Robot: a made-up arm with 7 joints. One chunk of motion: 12 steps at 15 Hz.
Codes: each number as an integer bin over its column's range. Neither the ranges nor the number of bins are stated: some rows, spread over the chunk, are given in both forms.
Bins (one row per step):
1: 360 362 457 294 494 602 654
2: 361 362 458 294 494 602 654
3: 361 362 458 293 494 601 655
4: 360 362 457 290 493 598 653
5: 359 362 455 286 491 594 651
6: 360 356 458 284 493 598 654
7: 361 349 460 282 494 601 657
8: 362 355 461 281 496 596 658
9: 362 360 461 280 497 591 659
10: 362 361 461 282 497 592 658
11: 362 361 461 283 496 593 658
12: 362 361 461 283 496 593 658
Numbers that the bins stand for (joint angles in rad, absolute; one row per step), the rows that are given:
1: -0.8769 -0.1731 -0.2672 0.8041 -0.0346 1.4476 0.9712
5: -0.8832 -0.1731 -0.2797 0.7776 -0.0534 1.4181 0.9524
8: -0.8644 -0.1948 -0.2420 0.7610 -0.0220 1.4255 0.9964
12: -0.8644 -0.1762 -0.2420 0.7677 -0.0220 1.4144 0.9964
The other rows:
2: -0.8707 -0.1731 -0.2609 0.8041 -0.0346 1.4476 0.9712
3: -0.8707 -0.1731 -0.2609 0.8008 -0.0346 1.4439 0.9775
4: -0.8769 -0.1731 -0.2672 0.7909 -0.0409 1.4328 0.9649
6: -0.8769 -0.1917 -0.2609 0.7710 -0.0409 1.4328 0.9712
7: -0.8707 -0.2135 -0.2483 0.7644 -0.0346 1.4439 0.9901
9: -0.8644 -0.1793 -0.2420 0.7577 -0.0157 1.4071 1.0027
10: -0.8644 -0.1762 -0.2420 0.7644 -0.0157 1.4107 0.9964
11: -0.8644 -0.1762 -0.2420 0.7677 -0.0220 1.4144 0.9964

